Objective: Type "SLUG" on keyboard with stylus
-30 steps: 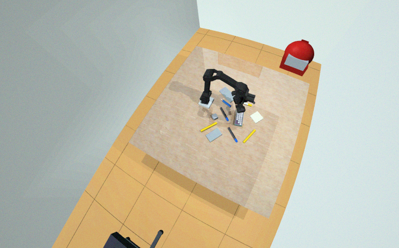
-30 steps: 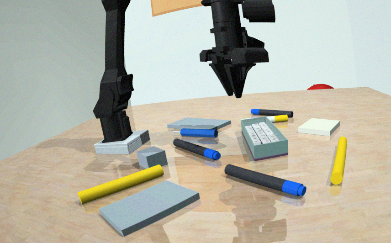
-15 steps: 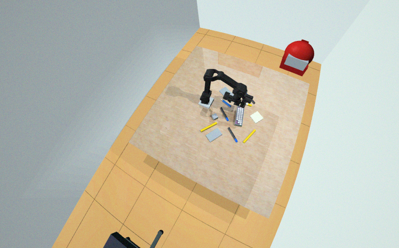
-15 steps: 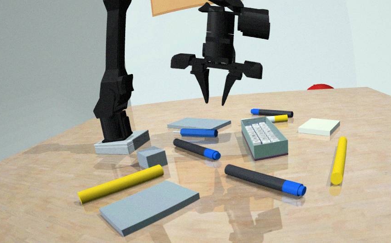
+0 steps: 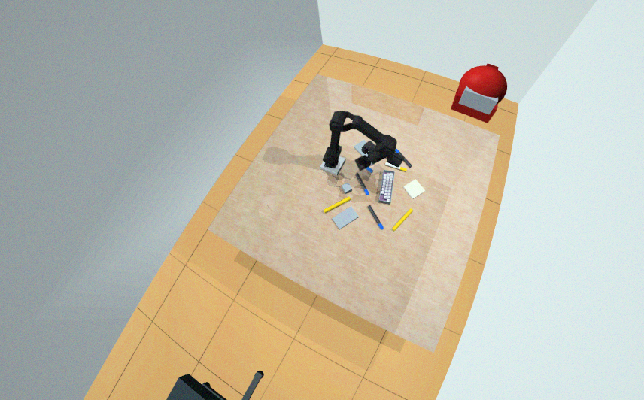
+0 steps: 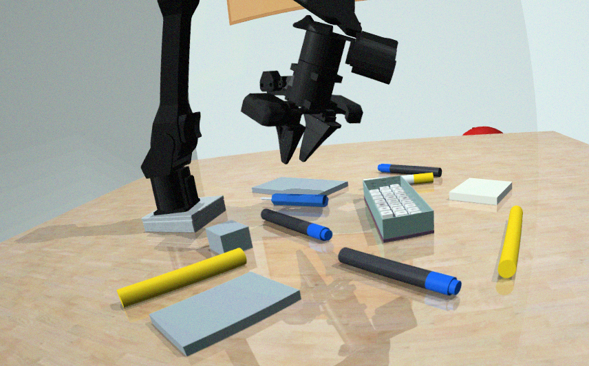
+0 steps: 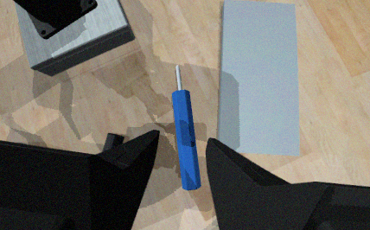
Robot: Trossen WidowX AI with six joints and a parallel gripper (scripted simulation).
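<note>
The stylus lies 6 cm below my gripper tip, 3 cm behind it and 2 cm to the left of it. The rest, counted from my gripper tip: cream pad (28 cm ahead, 6 cm to the right, 6 cm below); stylus tip (6 cm below, 6 cm behind, 3 cm to the left); grey cube (15 cm to the right, 7 cm behind, 5 cm below).
</note>
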